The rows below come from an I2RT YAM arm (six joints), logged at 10 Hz.
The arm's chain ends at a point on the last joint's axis. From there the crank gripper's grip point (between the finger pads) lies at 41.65 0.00 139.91 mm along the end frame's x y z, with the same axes.
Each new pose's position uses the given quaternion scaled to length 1; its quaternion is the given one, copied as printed.
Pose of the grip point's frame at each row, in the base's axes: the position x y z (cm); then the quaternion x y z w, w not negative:
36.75 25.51 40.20 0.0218 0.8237 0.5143 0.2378
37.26 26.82 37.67 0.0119 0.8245 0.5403 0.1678
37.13 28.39 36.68 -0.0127 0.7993 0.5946 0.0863
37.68 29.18 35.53 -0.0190 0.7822 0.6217 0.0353
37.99 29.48 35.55 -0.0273 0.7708 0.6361 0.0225
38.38 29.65 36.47 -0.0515 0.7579 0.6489 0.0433
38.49 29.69 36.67 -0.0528 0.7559 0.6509 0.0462
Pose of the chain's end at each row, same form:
34.65 12.63 46.75 0.0218 0.8237 0.5143 0.2378
37.14 13.57 43.80 0.0119 0.8245 0.5403 0.1678
39.51 14.72 41.21 -0.0127 0.7993 0.5946 0.0863
41.39 15.49 39.00 -0.0190 0.7822 0.6217 0.0353
42.15 15.80 38.49 -0.0273 0.7708 0.6361 0.0225
42.52 15.92 39.18 -0.0515 0.7579 0.6489 0.0433
42.60 15.94 39.32 -0.0528 0.7559 0.6509 0.0462

